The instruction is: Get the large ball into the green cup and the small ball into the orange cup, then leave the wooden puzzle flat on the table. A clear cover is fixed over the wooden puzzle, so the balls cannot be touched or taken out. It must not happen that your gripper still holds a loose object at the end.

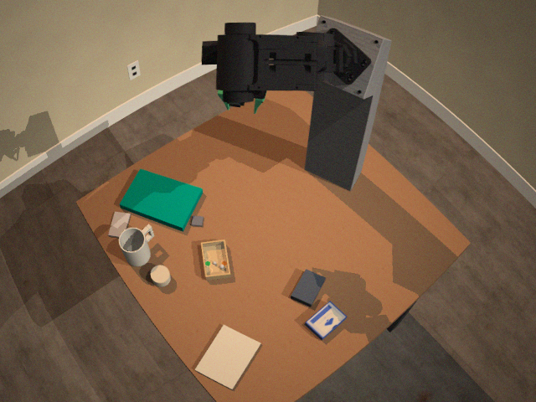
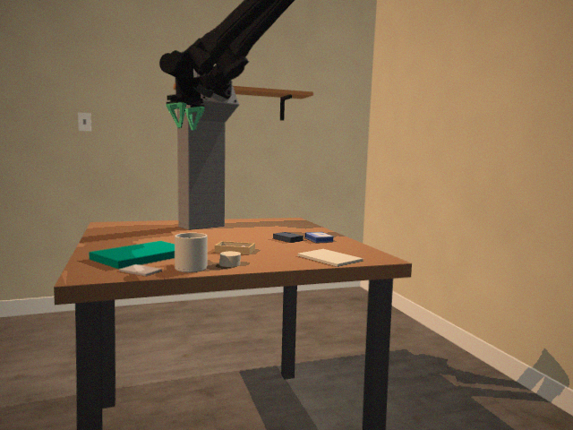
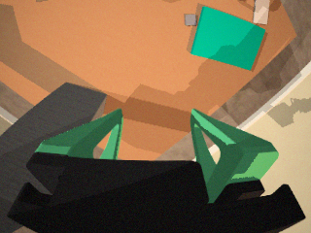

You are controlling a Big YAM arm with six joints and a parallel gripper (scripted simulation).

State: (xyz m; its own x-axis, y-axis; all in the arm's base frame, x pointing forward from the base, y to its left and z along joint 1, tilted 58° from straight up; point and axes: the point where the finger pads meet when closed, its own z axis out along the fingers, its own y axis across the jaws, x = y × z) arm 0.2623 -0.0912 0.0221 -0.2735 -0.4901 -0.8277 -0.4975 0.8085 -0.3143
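My hand is 150 mm short of the wooden puzzle, 170 mm to the right of it and 370 mm above it. From my hand the other things lie so: grey mug: 350 mm ahead, 70 mm to the left, 340 mm below; grey cube: 150 mm ahead, 30 mm to the left, 370 mm below; green block: 230 mm ahead, 90 mm to the right, 360 mm below.
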